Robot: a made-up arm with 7 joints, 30 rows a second.
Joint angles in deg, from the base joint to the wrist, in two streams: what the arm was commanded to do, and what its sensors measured. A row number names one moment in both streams.
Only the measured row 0 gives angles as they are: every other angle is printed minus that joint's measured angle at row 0.
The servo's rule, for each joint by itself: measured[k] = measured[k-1] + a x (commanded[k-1-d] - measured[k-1]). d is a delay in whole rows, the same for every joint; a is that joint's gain. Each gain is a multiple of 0.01, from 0.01 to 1. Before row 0 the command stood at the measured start. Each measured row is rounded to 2 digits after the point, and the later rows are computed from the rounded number. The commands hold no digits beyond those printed.
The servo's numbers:
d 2
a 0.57 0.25 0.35 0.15 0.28 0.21 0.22
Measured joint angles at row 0:
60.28 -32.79 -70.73 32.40 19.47 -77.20 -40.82
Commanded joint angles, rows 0 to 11:
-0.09 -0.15 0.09 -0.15 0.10 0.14 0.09
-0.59 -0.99 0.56 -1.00 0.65 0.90 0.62
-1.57 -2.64 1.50 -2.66 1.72 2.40 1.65
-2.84 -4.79 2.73 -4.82 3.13 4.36 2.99
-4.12 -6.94 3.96 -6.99 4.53 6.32 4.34
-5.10 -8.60 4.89 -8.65 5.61 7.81 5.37
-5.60 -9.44 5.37 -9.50 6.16 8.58 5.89
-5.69 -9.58 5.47 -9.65 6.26 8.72 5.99
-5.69 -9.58 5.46 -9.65 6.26 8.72 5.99
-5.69 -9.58 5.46 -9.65 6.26 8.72 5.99
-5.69 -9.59 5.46 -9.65 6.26 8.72 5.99
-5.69 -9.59 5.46 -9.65 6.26 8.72 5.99
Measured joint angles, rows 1 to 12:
0.00 0.00 0.00 0.00 0.00 0.00 0.00
0.00 0.00 0.00 0.00 0.00 0.00 0.00
-0.05 -0.04 0.03 -0.02 0.03 0.03 0.02
-0.36 -0.28 0.22 -0.17 0.20 0.21 0.15
-1.05 -0.87 0.67 -0.54 0.63 0.67 0.48
-2.07 -1.85 1.39 -1.18 1.33 1.44 1.03
-3.24 -3.12 2.29 -2.05 2.23 2.46 1.76
-4.30 -4.49 3.20 -3.04 3.18 3.58 2.55
-5.04 -5.73 3.96 -4.01 4.01 4.63 3.28
-5.41 -6.69 4.49 -4.86 4.64 5.49 3.88
-5.57 -7.41 4.83 -5.58 5.09 6.17 4.34
-5.64 -7.95 5.05 -6.19 5.42 6.71 4.70

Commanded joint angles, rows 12 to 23:
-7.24 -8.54 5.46 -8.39 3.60 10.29 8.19
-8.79 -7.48 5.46 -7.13 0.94 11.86 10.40
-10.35 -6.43 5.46 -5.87 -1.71 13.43 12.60
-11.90 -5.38 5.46 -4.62 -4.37 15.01 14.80
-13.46 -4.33 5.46 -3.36 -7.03 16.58 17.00
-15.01 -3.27 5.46 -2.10 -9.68 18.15 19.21
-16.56 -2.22 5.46 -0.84 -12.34 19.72 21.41
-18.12 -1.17 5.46 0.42 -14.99 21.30 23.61
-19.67 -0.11 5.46 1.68 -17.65 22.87 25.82
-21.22 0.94 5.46 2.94 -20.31 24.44 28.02
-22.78 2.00 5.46 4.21 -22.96 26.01 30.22
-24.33 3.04 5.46 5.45 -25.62 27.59 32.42
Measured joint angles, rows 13 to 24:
-5.67 -8.36 5.19 -6.71 5.66 7.13 4.98
-5.68 -8.67 5.28 -7.15 5.83 7.46 5.20
-6.57 -8.64 5.34 -7.34 5.21 8.05 5.86
-7.84 -8.35 5.38 -7.31 4.01 8.85 6.86
-9.27 -7.87 5.41 -7.09 2.41 9.81 8.12
-10.77 -7.25 5.43 -6.72 0.51 10.90 9.59
-12.30 -6.52 5.44 -6.22 -1.60 12.09 11.22
-13.84 -5.71 5.45 -5.60 -3.86 13.36 12.98
-15.39 -4.84 5.45 -4.89 -6.23 14.70 14.83
-16.95 -3.92 5.45 -4.09 -8.68 16.09 16.76
-18.50 -2.97 5.45 -3.22 -11.19 17.51 18.75
-20.05 -1.99 5.45 -2.30 -13.74 18.97 20.79

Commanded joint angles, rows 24 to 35:
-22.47 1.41 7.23 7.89 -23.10 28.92 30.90
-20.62 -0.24 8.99 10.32 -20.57 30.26 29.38
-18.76 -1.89 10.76 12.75 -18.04 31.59 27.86
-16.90 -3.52 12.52 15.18 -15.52 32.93 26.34
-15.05 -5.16 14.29 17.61 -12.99 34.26 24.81
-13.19 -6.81 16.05 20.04 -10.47 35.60 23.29
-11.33 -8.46 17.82 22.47 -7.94 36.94 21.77
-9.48 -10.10 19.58 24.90 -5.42 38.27 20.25
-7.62 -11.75 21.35 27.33 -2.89 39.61 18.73
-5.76 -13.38 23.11 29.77 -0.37 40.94 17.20
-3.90 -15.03 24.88 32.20 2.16 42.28 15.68
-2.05 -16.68 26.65 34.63 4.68 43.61 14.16
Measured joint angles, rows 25 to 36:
-21.61 -0.99 5.45 -1.32 -16.32 20.45 22.86
-23.16 0.02 5.45 -0.30 -18.92 21.95 24.96
-22.77 0.37 6.07 0.93 -20.09 23.41 26.27
-21.54 0.22 7.09 2.34 -20.22 24.85 26.95
-19.96 -0.31 8.37 3.90 -19.61 26.27 27.15
-18.22 -1.11 9.82 5.59 -18.46 27.67 26.97
-16.41 -2.12 11.38 7.39 -16.93 29.05 26.49
-14.57 -3.29 13.01 9.29 -15.12 30.43 25.79
-12.72 -4.58 14.69 11.27 -13.11 31.80 24.91
-10.87 -5.96 16.40 13.31 -10.96 33.16 23.88
-9.02 -7.41 18.13 15.41 -8.70 34.51 22.75
-7.16 -8.90 19.87 17.56 -6.37 35.86 21.53

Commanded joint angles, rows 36 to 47:
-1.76 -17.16 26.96 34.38 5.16 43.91 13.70
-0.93 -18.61 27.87 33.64 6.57 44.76 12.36
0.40 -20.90 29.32 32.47 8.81 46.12 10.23
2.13 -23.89 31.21 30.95 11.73 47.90 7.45
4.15 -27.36 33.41 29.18 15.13 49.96 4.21
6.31 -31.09 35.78 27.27 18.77 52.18 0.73
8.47 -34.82 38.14 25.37 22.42 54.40 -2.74
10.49 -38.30 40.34 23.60 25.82 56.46 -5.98
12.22 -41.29 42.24 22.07 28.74 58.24 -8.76
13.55 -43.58 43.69 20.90 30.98 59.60 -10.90
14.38 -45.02 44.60 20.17 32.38 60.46 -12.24
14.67 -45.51 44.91 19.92 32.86 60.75 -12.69
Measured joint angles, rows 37 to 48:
-5.30 -10.43 21.62 19.76 -3.98 37.21 20.24
-3.45 -11.99 23.38 21.99 -1.56 38.55 18.90
-2.49 -13.28 24.63 23.85 0.32 39.68 17.76
-1.60 -14.61 25.76 25.32 2.07 40.75 16.57
-0.46 -16.18 27.01 26.39 3.96 41.88 15.18
1.02 -18.11 28.48 27.07 6.14 43.14 13.48
2.80 -20.42 30.21 27.39 8.66 44.57 11.44
4.80 -23.09 32.16 27.37 11.49 46.17 9.08
6.89 -26.02 34.25 27.07 14.55 47.90 6.48
8.94 -29.09 36.38 26.55 17.71 49.70 3.74
10.81 -32.14 38.43 25.88 20.80 51.49 0.99
12.37 -35.00 40.27 25.13 23.65 53.19 -1.63

